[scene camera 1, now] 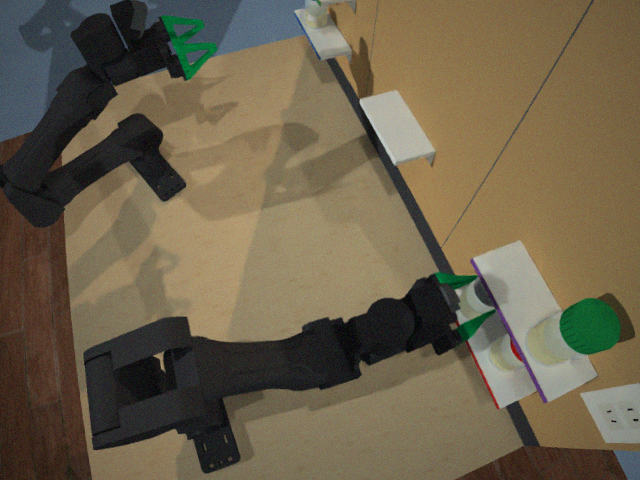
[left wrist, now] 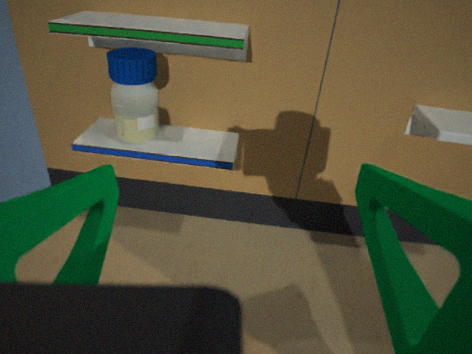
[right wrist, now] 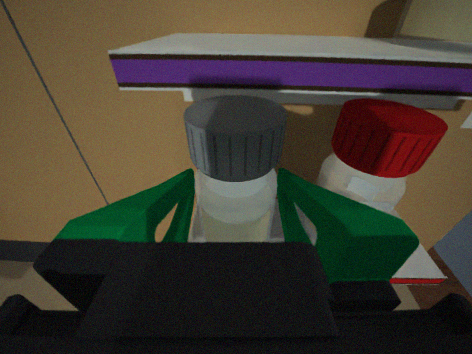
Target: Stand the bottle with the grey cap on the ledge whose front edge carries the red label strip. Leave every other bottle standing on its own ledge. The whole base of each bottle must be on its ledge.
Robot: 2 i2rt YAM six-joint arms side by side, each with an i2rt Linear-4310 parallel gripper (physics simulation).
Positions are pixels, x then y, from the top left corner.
Scene:
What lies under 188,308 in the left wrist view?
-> The left gripper.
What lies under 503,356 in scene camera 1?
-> A red-capped bottle.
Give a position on a red-strip ledge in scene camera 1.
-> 507,388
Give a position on a red-capped bottle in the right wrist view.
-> At 376,143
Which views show the left gripper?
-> Scene camera 1 and the left wrist view only.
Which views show the right gripper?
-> Scene camera 1 and the right wrist view only.

